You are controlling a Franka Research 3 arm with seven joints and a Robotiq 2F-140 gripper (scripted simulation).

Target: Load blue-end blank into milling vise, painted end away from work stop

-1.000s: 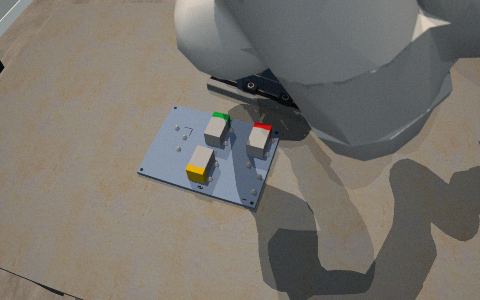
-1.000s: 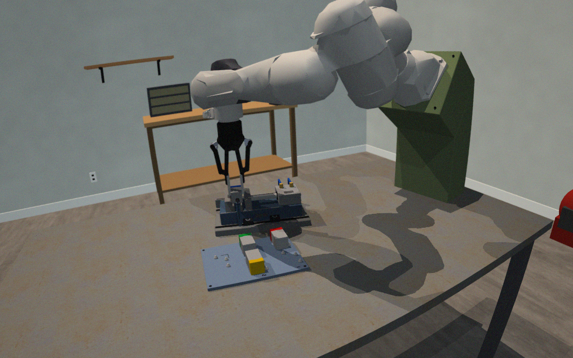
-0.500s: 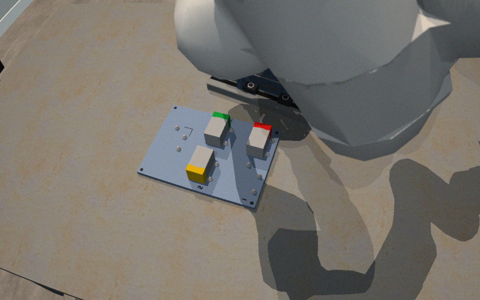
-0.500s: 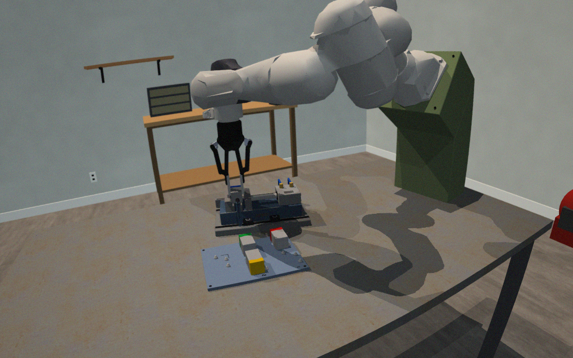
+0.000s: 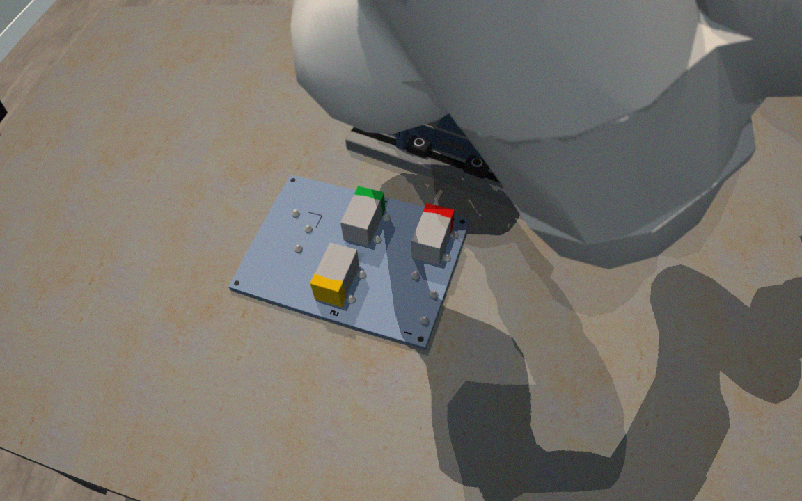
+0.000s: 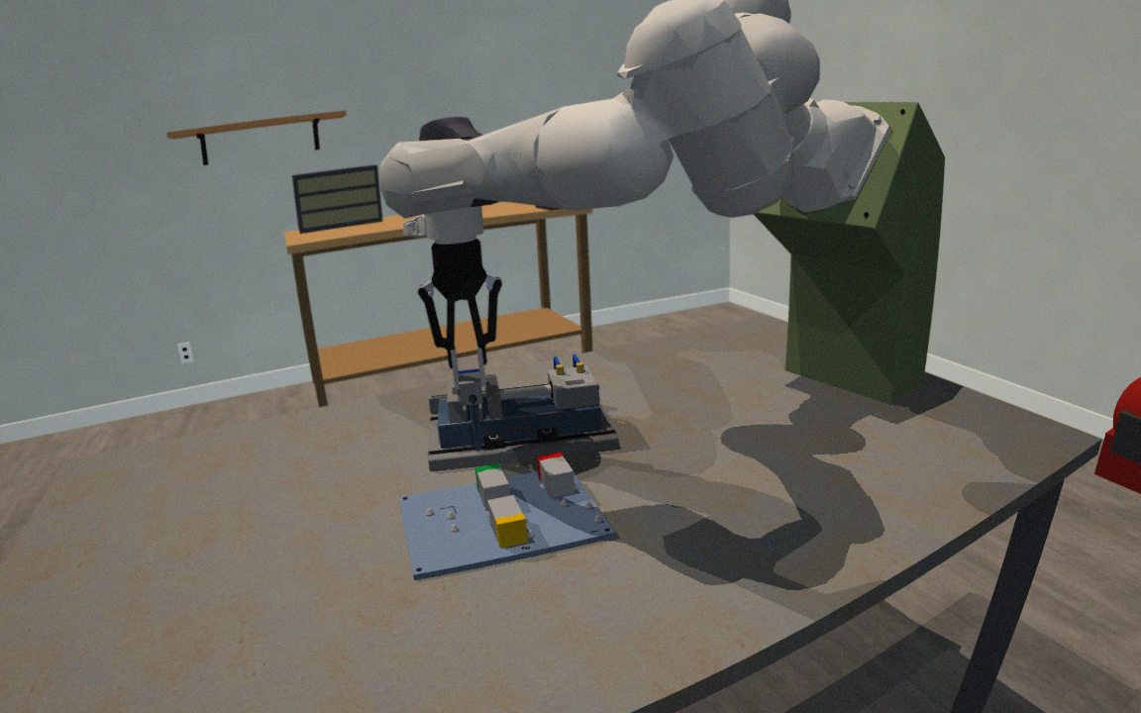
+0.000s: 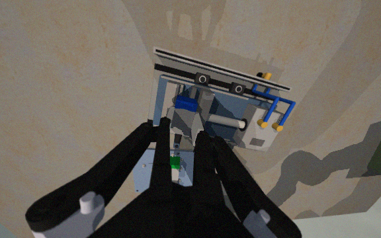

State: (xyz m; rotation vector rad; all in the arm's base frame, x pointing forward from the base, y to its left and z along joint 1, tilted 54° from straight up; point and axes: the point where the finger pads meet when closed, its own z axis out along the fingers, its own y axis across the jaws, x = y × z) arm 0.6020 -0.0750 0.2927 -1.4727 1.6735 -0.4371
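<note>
Right now my hand is 40 mm above the blue-ended blank. The rest, counted from my hand: fixed jaw (60 mm below, 30 mm ahead); then grey rod (90 mm behind, 60 mm below, 10 mm to the right); then work stop (50 mm to the left, 40 mm below, 10 mm behind).
</note>
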